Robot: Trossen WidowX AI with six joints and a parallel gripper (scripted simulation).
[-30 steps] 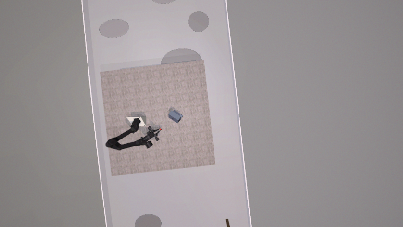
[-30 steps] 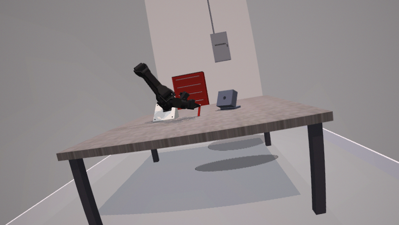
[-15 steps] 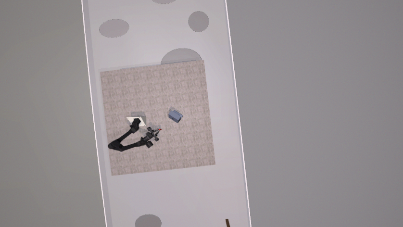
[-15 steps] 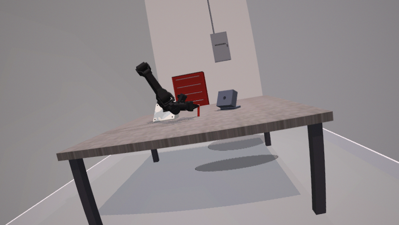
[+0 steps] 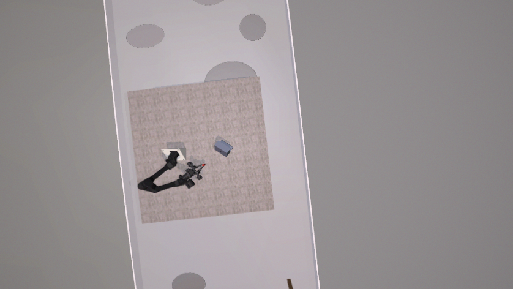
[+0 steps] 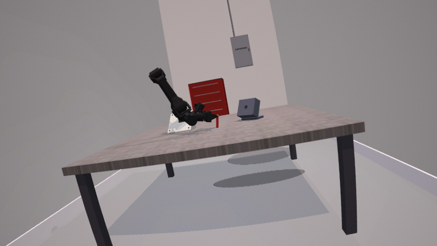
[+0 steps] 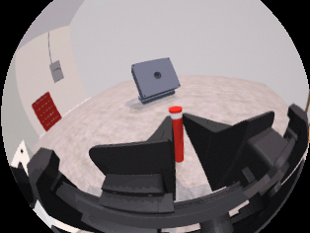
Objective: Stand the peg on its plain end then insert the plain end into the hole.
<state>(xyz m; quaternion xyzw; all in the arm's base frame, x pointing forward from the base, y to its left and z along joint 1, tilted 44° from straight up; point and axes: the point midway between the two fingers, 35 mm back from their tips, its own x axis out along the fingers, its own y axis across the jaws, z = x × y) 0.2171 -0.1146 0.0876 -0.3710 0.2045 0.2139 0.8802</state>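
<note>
Now: the red peg 1 cm below my gripper tip. The rest, counted from my gripper tip: sloped panel 19 cm ahead, 14 cm to the left.
</note>
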